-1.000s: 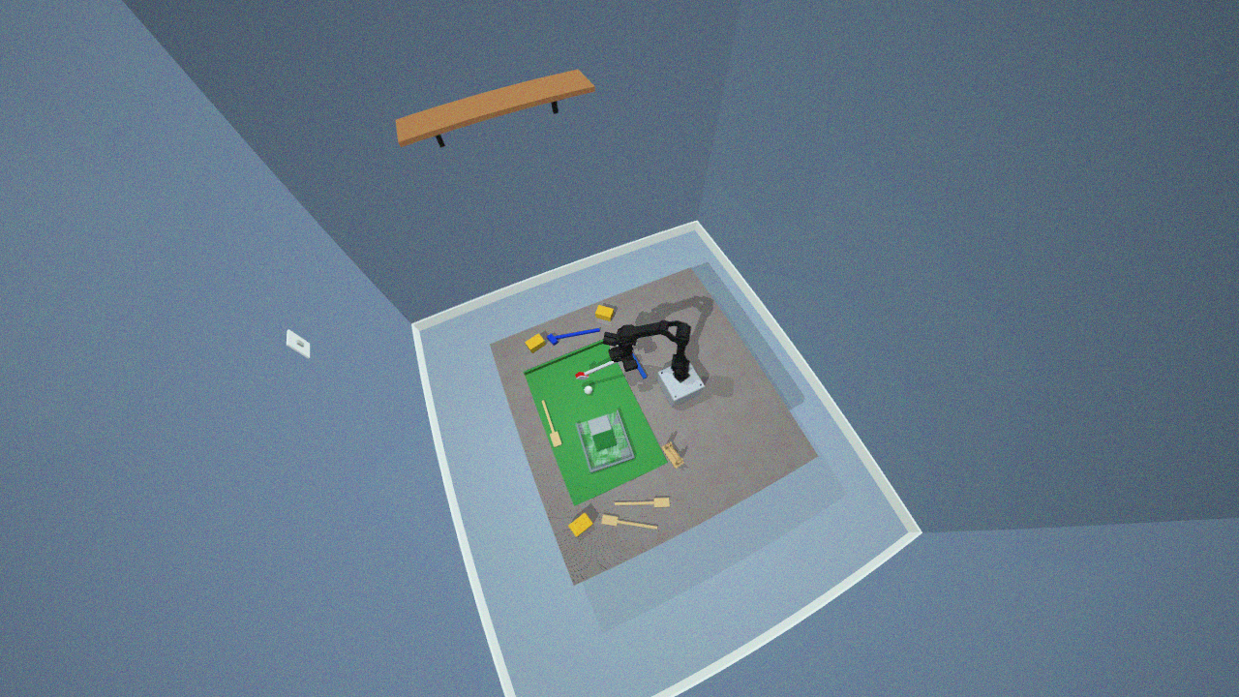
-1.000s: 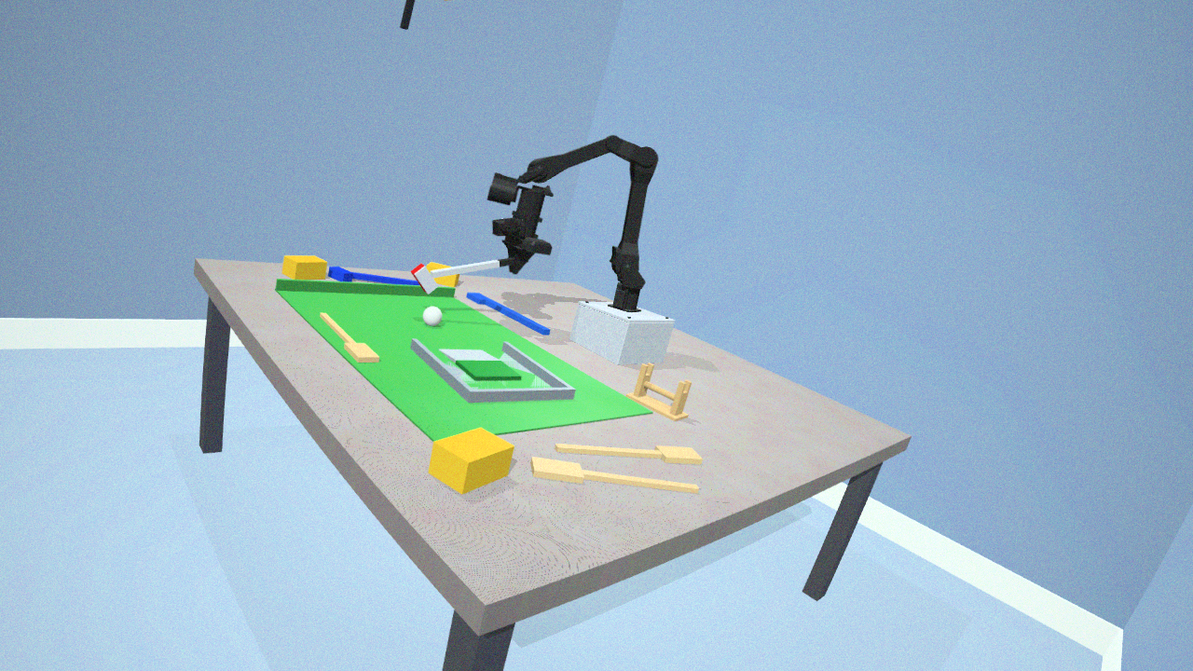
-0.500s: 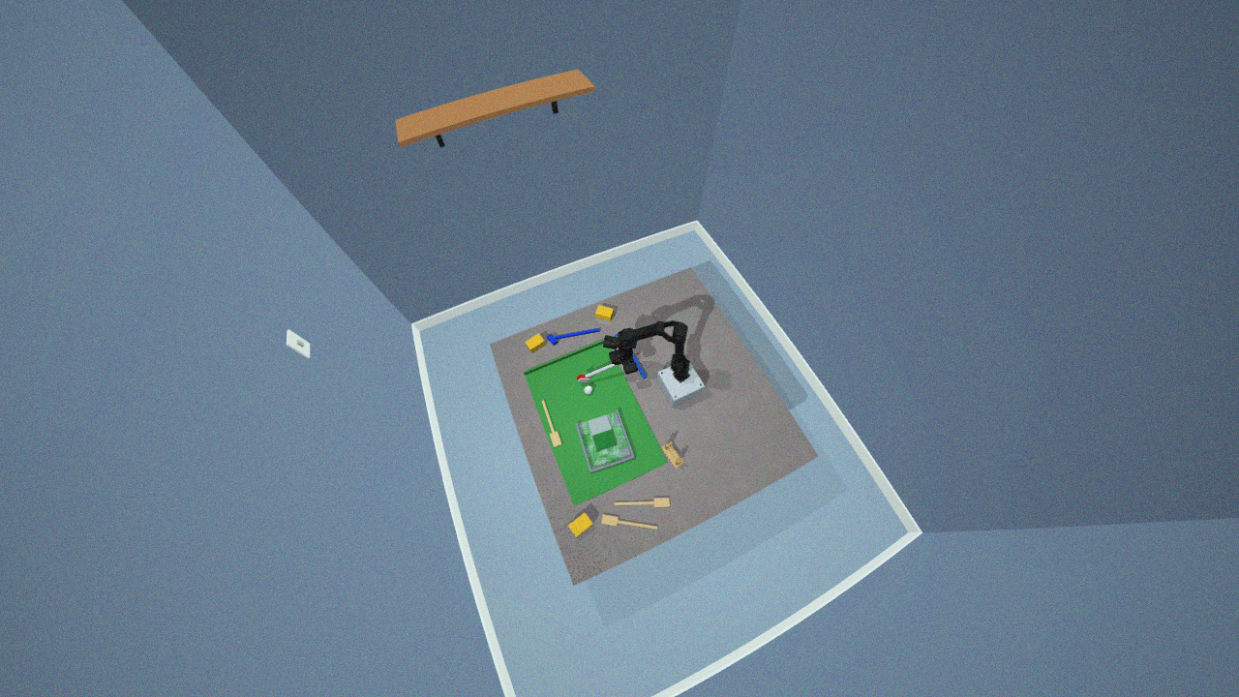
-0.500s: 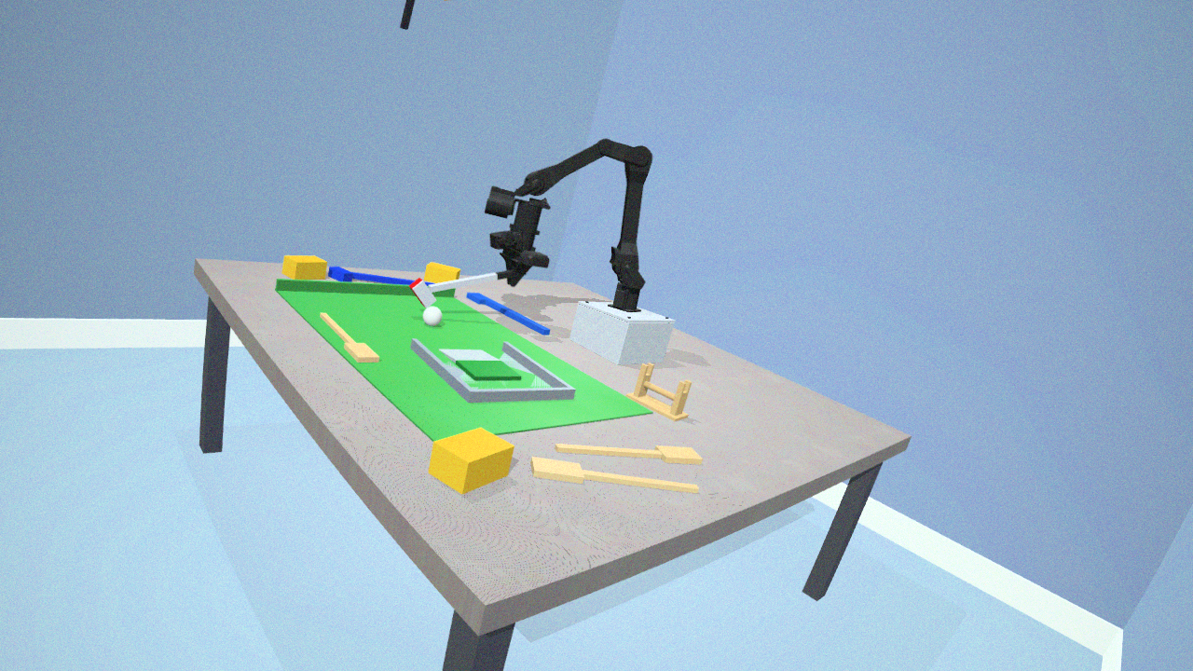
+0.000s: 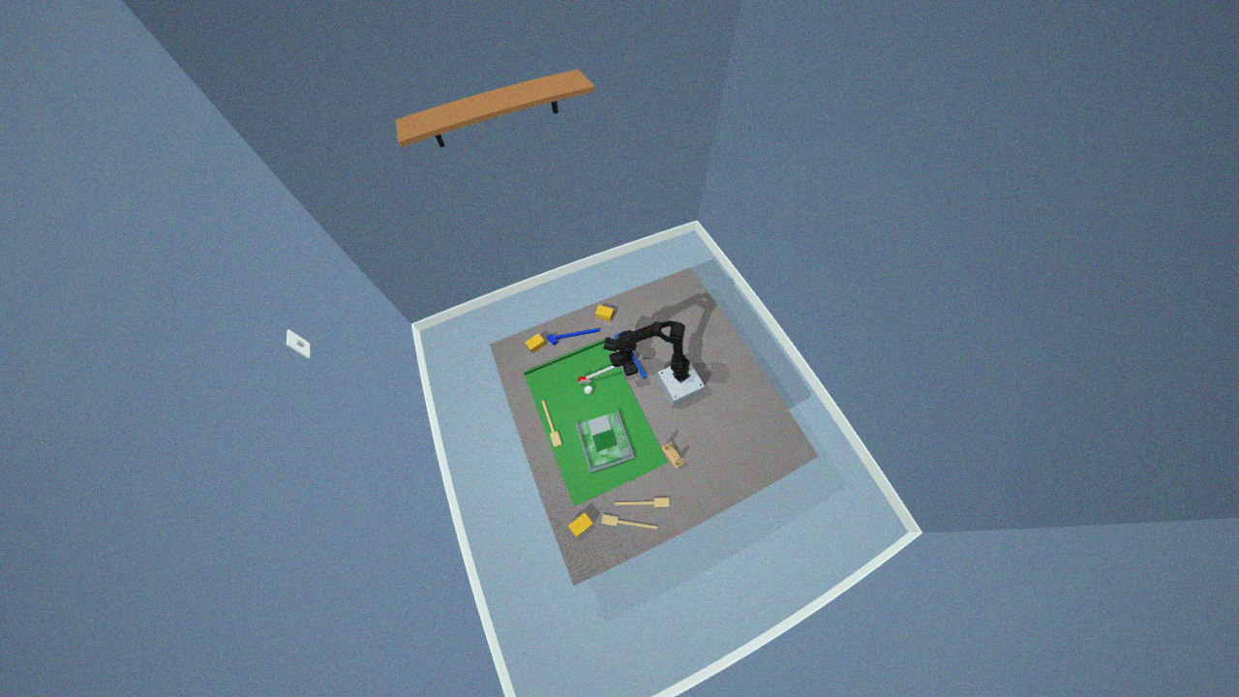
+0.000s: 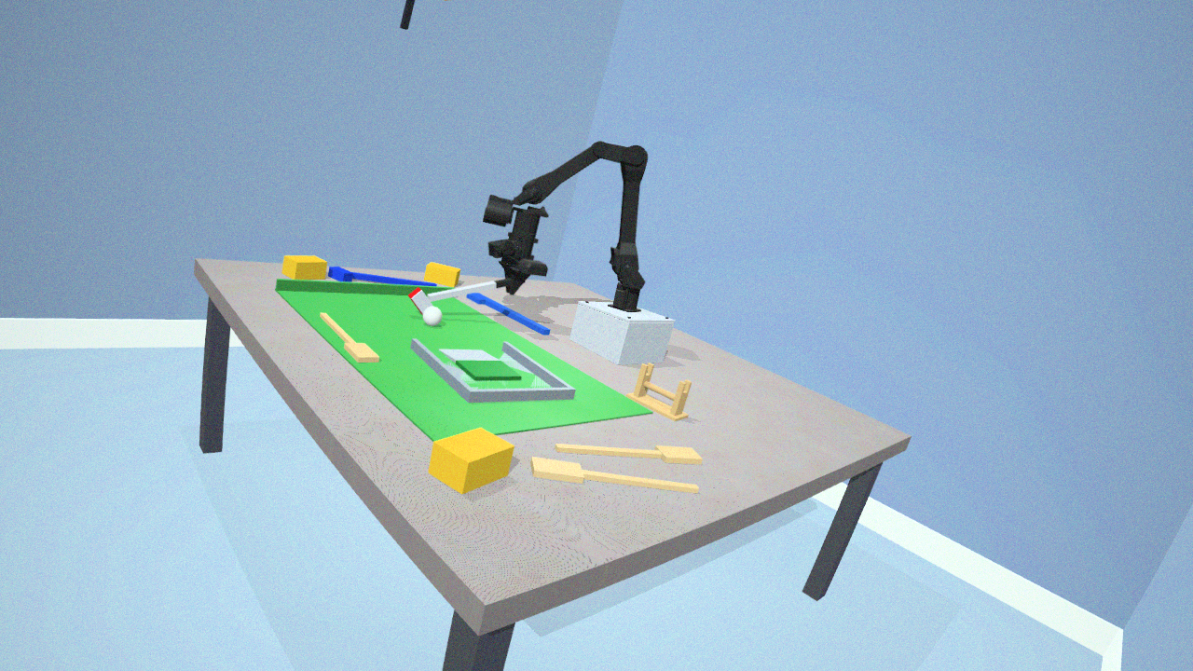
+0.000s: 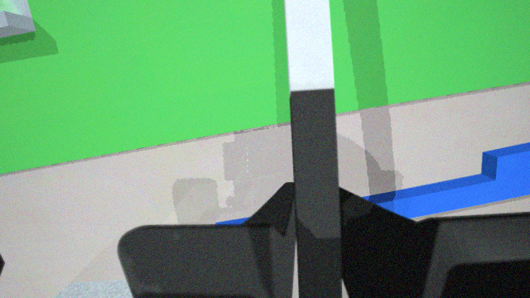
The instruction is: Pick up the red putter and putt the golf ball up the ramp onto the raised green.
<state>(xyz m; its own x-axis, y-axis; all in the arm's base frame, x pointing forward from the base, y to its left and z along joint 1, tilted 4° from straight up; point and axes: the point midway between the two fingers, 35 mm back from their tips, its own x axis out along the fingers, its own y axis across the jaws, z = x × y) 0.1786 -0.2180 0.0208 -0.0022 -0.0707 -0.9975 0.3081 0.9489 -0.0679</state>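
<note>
My gripper tip is 110 mm short of the red putter and 30 mm to the left of it. From my gripper tip the other things lie so: wooden rack: 490 mm to the left, 80 mm ahead, 40 mm below; white golf ball: 230 mm ahead, 50 mm below, 20 mm to the right; green mat: 290 mm ahead, 100 mm to the left, 70 mm below.
</note>
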